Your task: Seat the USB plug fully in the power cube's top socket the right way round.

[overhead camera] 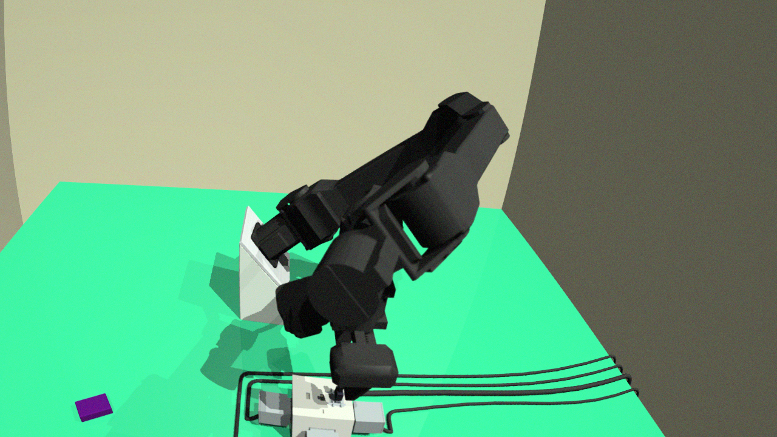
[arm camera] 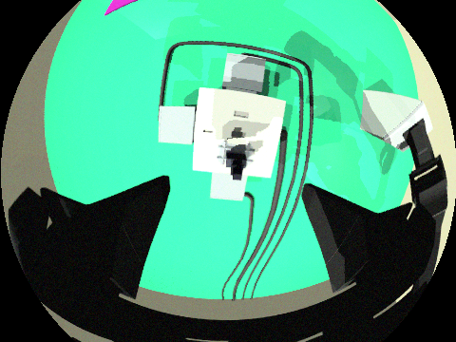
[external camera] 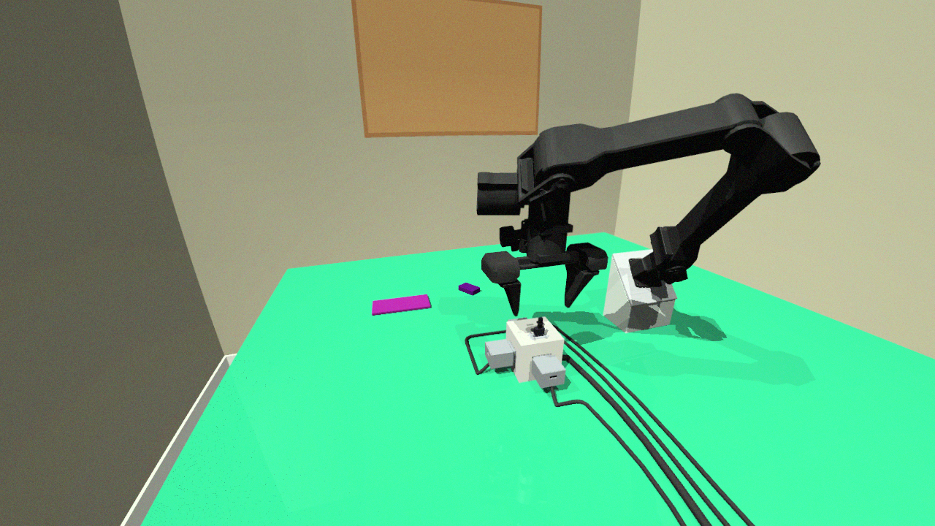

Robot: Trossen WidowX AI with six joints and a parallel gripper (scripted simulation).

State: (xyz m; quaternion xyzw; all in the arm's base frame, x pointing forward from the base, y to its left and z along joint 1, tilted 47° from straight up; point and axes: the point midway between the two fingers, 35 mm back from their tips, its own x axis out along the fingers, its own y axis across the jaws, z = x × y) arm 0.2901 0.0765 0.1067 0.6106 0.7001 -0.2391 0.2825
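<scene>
The dark USB plug is 3 cm below my gripper tip. Also, from my gripper tip: flat magenta slab: 30 cm to the right, 25 cm ahead, 12 cm below; USB socket: 6 cm below, 1 cm to the right; purple block: 36 cm to the right, 12 cm below, 6 cm ahead.
</scene>
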